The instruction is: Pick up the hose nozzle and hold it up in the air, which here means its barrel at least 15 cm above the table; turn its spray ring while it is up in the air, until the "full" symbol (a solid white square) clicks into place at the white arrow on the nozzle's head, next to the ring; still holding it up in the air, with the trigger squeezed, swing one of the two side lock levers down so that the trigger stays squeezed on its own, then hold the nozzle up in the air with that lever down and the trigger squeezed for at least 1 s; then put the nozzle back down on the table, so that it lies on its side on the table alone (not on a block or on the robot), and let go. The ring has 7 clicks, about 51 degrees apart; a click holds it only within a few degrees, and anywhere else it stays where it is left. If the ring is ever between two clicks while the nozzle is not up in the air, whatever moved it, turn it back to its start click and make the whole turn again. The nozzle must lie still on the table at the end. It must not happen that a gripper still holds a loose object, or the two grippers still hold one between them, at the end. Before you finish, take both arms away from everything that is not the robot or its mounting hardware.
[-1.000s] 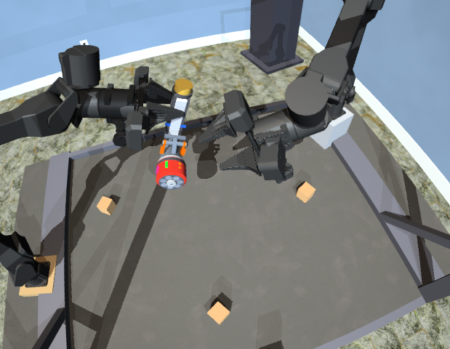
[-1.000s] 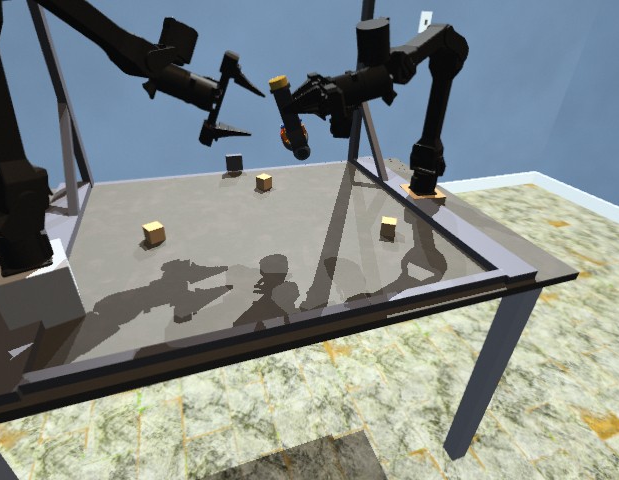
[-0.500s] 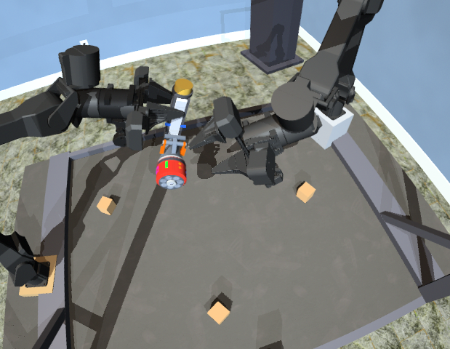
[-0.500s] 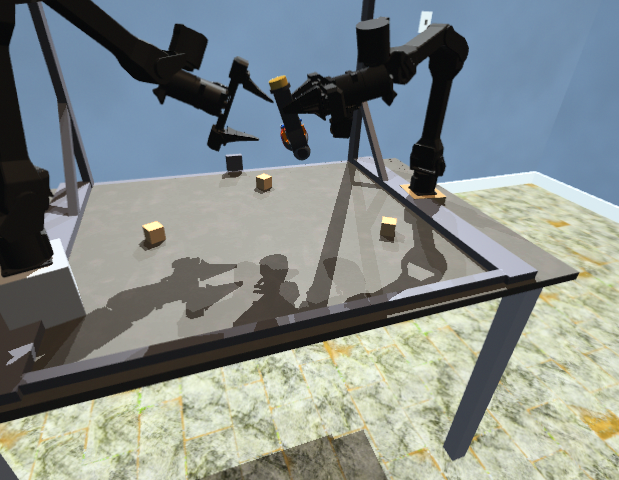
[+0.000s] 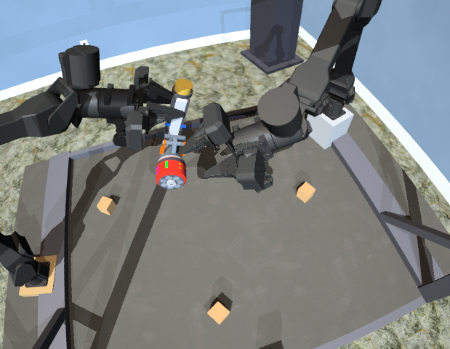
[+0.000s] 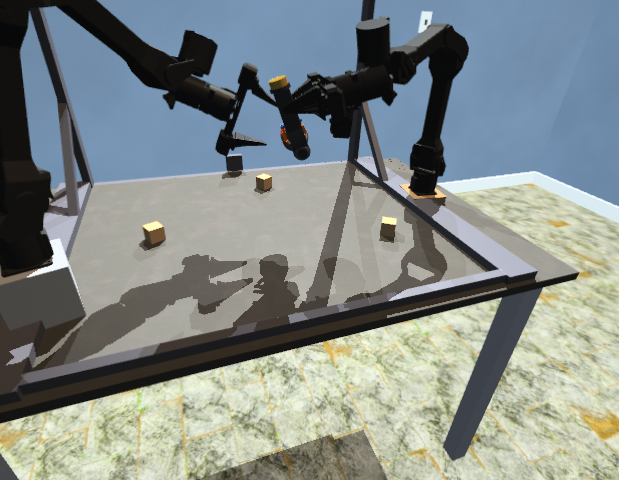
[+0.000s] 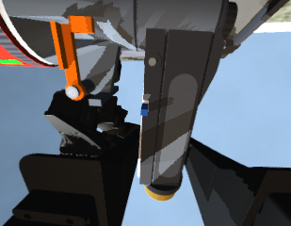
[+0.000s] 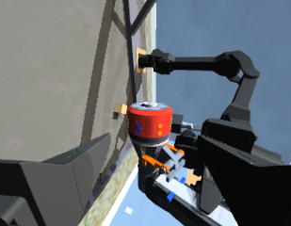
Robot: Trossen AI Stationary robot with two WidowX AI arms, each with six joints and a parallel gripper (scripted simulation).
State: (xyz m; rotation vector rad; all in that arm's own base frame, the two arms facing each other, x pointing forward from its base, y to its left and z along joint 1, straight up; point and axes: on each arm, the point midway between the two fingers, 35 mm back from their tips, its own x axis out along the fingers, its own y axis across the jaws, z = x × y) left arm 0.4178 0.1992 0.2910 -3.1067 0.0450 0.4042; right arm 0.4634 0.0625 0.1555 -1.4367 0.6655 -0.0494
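The red spray ring is 7 cm to the left of my right hand, 4 cm below it and 3 cm ahead of it.
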